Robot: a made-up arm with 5 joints.
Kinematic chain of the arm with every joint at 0, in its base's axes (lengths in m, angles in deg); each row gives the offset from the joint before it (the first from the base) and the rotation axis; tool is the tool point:
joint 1: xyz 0 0 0.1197 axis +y
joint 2: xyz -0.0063 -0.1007 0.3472 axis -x
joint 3: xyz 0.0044 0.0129 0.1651 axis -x
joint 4: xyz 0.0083 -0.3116 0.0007 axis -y
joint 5: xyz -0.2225 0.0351 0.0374 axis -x
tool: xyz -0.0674 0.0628 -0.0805
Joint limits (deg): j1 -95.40..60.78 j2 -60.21..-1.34 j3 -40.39..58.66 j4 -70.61..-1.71 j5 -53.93..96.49
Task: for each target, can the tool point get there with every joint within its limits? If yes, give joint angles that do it. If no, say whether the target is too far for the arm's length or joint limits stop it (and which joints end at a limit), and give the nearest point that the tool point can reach.
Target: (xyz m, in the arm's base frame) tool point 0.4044 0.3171 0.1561
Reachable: no: joint limits stop it (at a limit: joint 1, joint 2, joint 3, joint 4, joint 5) | nearest point 0.6860 0.0563 0.5623 | short by 0.559 m
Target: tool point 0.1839 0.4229 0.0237
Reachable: no: joint limits stop it (at a limit: joint 1, joint 2, joint 3, joint 4) | nearest point -0.0860 -0.1419 -0.1744 | short by 0.657 m
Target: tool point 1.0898 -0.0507 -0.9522
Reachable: no: too far | nearest point -0.0524 -0.1902 -0.1699 | short by 1.391 m
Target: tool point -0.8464 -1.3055 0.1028
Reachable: no: too far | nearest point -0.6057 -0.6619 0.1076 | short by 0.687 m
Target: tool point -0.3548 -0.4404 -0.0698
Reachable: yes | joints -77.46 -22.42 -32.42 -33.94 69.13
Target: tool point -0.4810 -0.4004 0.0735
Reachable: yes | joints -59.65 -49.99 19.98 -9.77 -16.92
